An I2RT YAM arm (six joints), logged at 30 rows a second.
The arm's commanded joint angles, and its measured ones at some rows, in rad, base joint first. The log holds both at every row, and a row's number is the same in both.
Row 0, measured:
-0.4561, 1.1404, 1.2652, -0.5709, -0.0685, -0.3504
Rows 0 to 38, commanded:
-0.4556, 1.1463, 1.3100, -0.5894, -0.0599, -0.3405
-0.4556, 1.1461, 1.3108, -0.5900, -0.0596, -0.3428
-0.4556, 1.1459, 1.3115, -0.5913, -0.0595, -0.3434
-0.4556, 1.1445, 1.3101, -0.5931, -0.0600, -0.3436
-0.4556, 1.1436, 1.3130, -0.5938, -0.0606, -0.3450
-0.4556, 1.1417, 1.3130, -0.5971, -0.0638, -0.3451
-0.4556, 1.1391, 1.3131, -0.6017, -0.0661, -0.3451
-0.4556, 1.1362, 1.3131, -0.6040, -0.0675, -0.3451
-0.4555, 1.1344, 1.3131, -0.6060, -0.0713, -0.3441
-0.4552, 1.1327, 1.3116, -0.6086, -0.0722, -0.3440
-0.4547, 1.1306, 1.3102, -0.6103, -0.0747, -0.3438
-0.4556, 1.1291, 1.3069, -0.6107, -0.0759, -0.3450
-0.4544, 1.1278, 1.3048, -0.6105, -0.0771, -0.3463
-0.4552, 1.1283, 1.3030, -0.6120, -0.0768, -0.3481
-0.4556, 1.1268, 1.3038, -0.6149, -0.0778, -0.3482
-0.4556, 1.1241, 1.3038, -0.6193, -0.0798, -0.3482
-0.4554, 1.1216, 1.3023, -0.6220, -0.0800, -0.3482
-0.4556, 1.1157, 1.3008, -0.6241, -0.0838, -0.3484
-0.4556, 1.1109, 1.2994, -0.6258, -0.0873, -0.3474
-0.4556, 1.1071, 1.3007, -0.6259, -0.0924, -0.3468
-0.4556, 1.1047, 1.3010, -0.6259, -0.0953, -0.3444
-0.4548, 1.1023, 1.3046, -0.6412, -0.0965, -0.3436
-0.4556, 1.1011, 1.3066, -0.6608, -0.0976, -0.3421
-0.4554, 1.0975, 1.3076, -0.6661, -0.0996, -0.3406
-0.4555, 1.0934, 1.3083, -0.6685, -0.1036, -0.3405
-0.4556, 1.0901, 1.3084, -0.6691, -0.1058, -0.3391
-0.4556, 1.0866, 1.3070, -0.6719, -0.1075, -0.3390
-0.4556, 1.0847, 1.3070, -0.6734, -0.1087, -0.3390
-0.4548, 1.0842, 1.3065, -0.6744, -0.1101, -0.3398
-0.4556, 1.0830, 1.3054, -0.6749, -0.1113, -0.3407
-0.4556, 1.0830, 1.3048, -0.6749, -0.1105, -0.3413
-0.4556, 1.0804, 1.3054, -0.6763, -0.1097, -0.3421
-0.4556, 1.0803, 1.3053, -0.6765, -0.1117, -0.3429
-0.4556, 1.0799, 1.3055, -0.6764, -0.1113, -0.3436
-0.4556, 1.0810, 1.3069, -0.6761, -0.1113, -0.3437
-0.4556, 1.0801, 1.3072, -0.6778, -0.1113, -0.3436
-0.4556, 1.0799, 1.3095, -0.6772, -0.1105, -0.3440
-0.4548, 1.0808, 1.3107, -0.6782, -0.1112, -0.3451
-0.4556, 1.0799, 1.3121, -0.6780, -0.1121, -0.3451
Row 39, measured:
-0.4561, 1.0954, 1.2686, -0.6617, -0.0978, -0.3508
